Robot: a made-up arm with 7 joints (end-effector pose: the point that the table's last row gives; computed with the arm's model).
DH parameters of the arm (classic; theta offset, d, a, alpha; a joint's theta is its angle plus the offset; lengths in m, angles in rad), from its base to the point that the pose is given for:
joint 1: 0 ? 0 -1.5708
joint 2: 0 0 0 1.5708
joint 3: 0 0.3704 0.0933 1.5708
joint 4: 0 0 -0.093 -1.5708
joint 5: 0 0.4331 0 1.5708
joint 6: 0 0 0.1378 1.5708
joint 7: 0 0 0 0
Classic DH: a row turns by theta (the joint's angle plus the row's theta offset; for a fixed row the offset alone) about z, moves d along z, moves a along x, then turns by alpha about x.
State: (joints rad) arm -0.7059 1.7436 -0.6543 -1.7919 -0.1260 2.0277 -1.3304
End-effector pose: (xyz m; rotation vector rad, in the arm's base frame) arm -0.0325 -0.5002 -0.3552 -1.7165 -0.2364 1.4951
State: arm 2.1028 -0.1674 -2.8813 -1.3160 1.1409 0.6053 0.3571
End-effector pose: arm 0.5251 -0.4033 0.6892 -1.8617 0.4030 0.5696
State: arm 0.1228 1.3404 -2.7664 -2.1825 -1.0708 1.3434 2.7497
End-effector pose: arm -0.0005 -0.1970 0.8220 -1.7523 -0.0891 0.4378
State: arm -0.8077 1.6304 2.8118 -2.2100 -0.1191 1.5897 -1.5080
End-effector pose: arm 0.2394 0.0343 0.8100 0.5546 -2.2858 -1.0582
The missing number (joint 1, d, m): 0.2416
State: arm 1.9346 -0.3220 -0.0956 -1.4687 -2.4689 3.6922 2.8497
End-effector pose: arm -0.1361 0.2740 0.7736 -0.9757 -1.2752 -0.4860
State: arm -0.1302 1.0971 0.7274 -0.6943 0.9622 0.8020 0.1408
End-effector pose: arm 0.8648 0.2172 0.3860 -1.4266 -0.6900 0.9978
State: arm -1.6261 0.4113 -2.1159 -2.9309 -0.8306 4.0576 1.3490
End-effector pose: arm -0.2909 0.0797 0.3621 -0.8310 -1.9552 0.3537
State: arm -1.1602 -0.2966 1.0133 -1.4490 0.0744 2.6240 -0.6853
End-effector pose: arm 0.4774 0.0928 0.9453 1.9533 0.6909 1.4089
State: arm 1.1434 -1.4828 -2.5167 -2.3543 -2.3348 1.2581 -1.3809
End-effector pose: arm 0.2438 -0.2226 -0.2391 -1.3828 -2.0807 1.2818
